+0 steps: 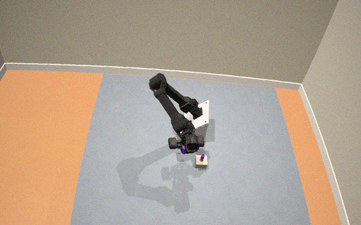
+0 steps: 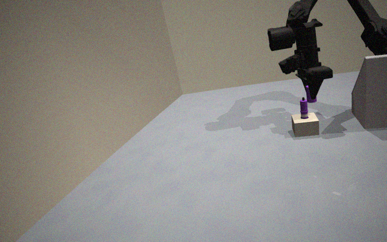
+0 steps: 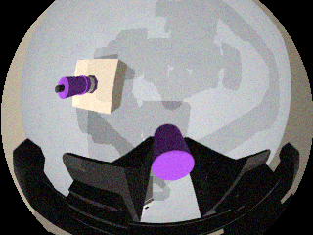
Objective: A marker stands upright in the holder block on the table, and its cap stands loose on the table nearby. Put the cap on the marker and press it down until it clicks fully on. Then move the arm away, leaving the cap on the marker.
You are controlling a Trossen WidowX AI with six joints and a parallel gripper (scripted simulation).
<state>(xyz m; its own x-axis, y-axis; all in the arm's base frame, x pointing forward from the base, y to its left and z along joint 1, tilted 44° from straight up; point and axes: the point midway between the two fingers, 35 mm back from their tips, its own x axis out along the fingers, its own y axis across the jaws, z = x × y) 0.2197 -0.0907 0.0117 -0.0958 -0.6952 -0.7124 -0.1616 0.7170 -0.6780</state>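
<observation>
Now: gripper tip 40 mm short of the beige holder block, 100 mm to the right of it and 40 mm above it. Round my gripper tip: purple cap 10 mm above.
</observation>
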